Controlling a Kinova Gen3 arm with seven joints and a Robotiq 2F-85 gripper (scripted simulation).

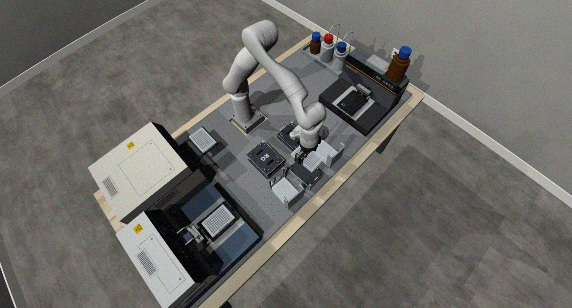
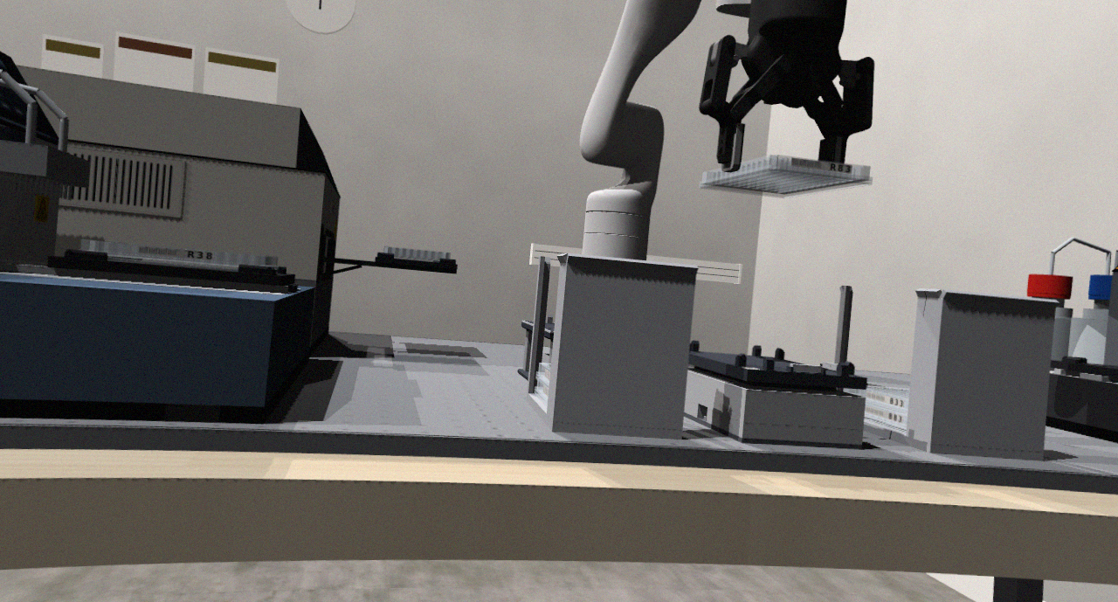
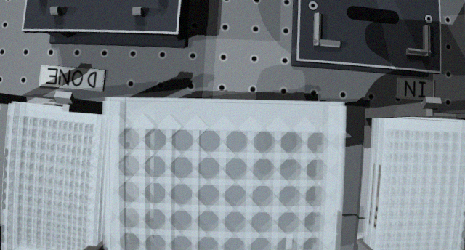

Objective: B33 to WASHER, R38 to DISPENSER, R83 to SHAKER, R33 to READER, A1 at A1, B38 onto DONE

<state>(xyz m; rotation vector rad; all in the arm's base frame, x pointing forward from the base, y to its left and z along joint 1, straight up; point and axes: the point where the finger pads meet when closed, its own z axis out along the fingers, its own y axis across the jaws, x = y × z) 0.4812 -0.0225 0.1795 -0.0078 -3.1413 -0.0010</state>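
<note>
Now: hand 19 cm above the plate B38 and 14 cm to the left of it. Round my hand: plate R83: 1 cm below; then RG nest: 20 cm behind, 16 cm below, 9 cm to the right; then plate B33: 19 cm below, 16 cm to the left.
</note>
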